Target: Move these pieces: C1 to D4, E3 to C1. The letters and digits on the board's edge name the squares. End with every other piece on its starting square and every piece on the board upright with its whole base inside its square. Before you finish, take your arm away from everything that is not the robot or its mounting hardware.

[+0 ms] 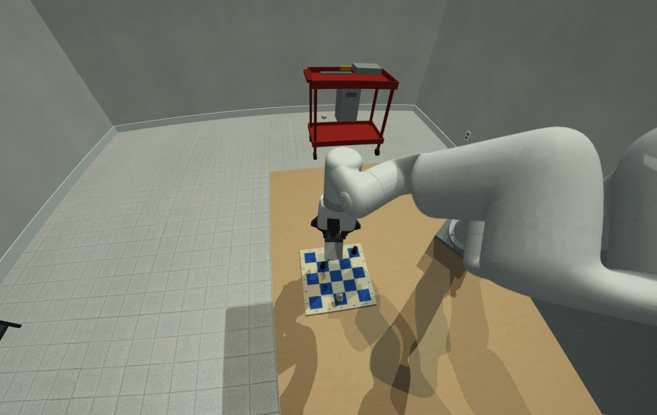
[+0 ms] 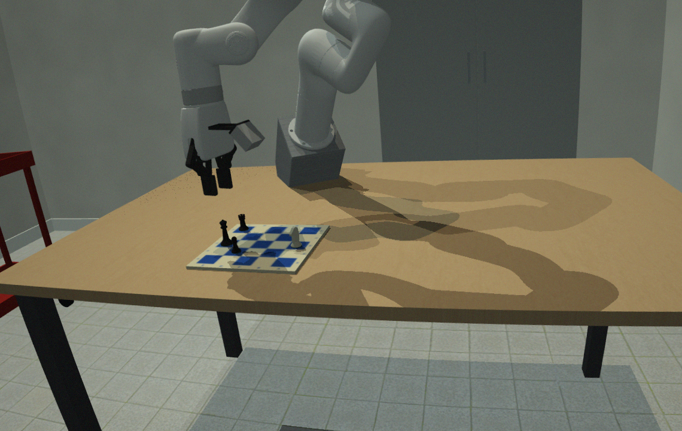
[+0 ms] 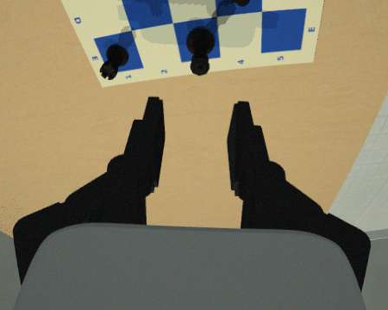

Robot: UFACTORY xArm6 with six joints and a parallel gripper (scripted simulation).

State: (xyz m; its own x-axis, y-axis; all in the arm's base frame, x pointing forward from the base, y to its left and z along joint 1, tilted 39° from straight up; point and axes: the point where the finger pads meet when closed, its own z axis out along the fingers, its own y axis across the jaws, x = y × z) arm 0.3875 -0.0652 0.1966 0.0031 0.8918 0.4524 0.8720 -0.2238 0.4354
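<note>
Now: hand 11 cm above the black piece. Also, from my hand: white piece (3 cm behind, 15 cm to the left, 12 cm below); blue-and-cream chessboard (2 cm behind, 7 cm to the left, 13 cm below).
</note>
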